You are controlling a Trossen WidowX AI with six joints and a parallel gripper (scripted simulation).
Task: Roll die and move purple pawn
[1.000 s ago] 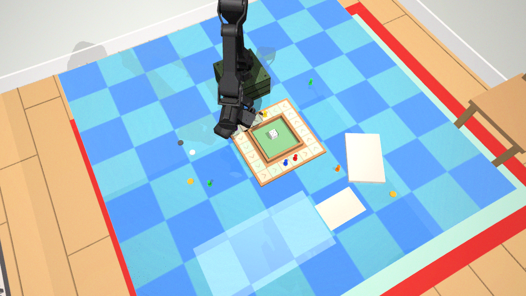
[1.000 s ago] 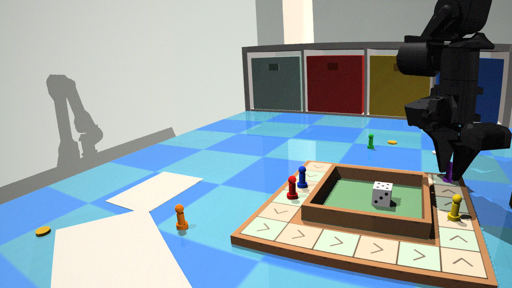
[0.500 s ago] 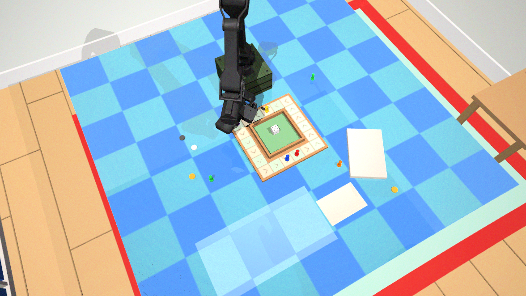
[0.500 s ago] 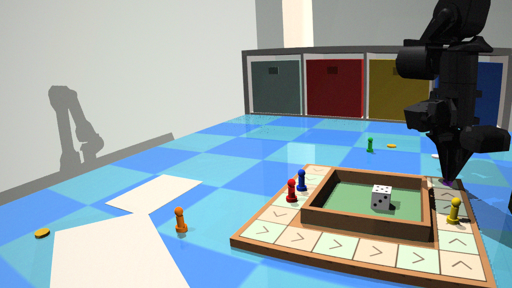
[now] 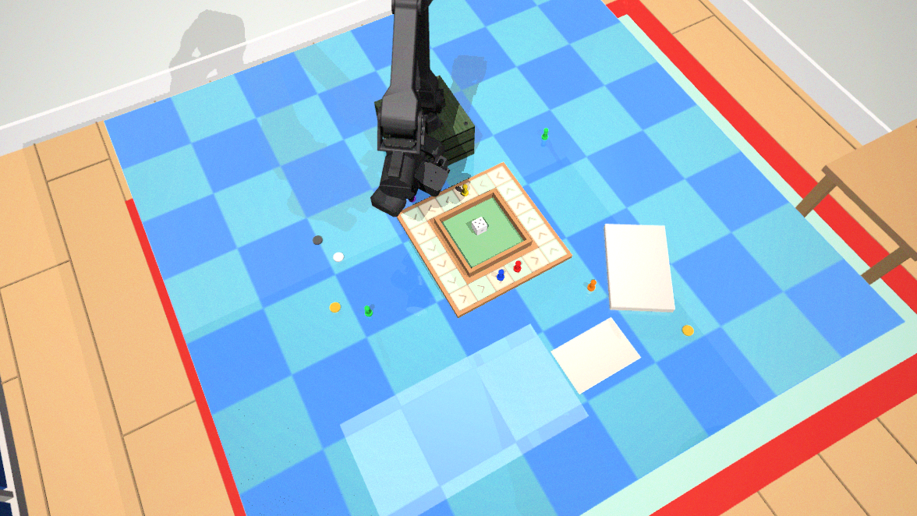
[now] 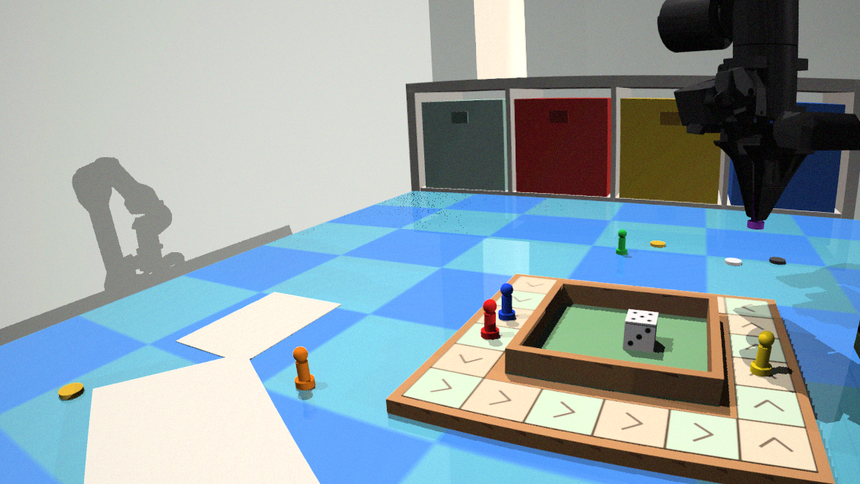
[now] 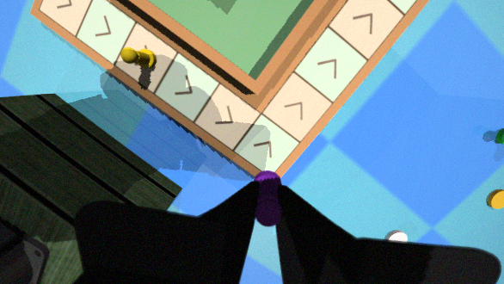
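Right now the blue pawn is 230 mm ahead of my gripper tip, 80 mm to the left of it and 70 mm below it. The rest, counted from my gripper tip: yellow pawn (130 mm to the left, 70 mm below, 10 mm ahead); then purple pawn (10 mm above); then white die (110 mm to the left, 100 mm ahead, 80 mm below).
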